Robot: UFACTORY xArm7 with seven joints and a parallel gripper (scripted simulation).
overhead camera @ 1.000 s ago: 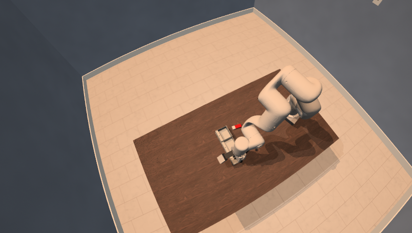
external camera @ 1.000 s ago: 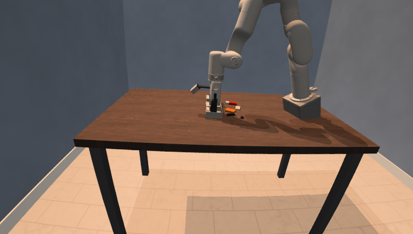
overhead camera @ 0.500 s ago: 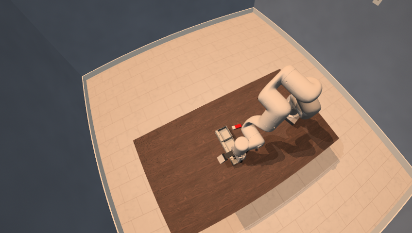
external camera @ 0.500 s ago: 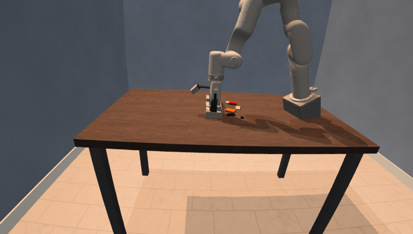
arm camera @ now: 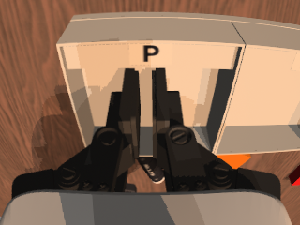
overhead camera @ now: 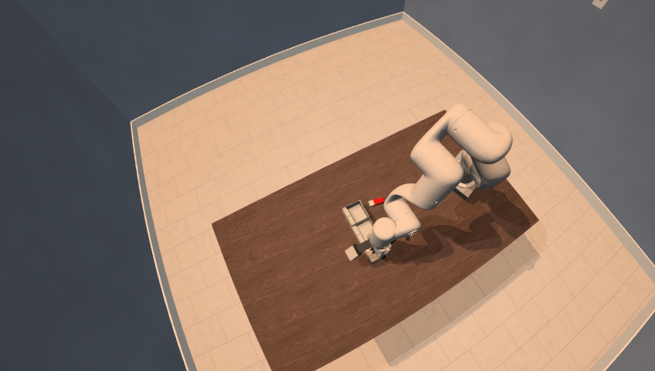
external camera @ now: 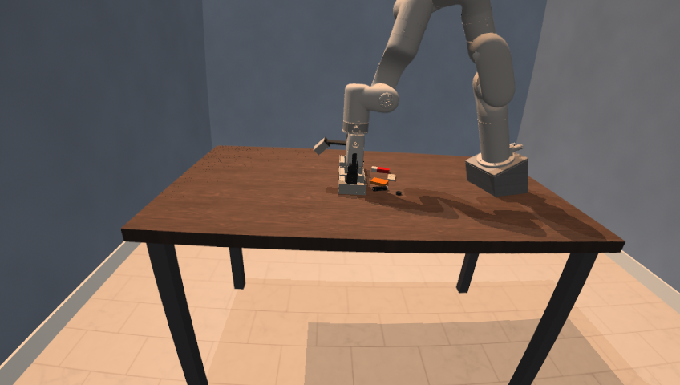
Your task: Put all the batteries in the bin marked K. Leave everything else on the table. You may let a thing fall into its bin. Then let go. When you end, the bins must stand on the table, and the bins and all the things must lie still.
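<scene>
Right now the black cylindrical battery is 9 cm behind my hand and 3 cm below it. Round my hand: black button cell 15 cm behind, 2 cm to the left, 3 cm below; orange block 10 cm behind, 6 cm to the right, 3 cm below; bin marked K 9 cm to the right, 1 cm below.
</scene>
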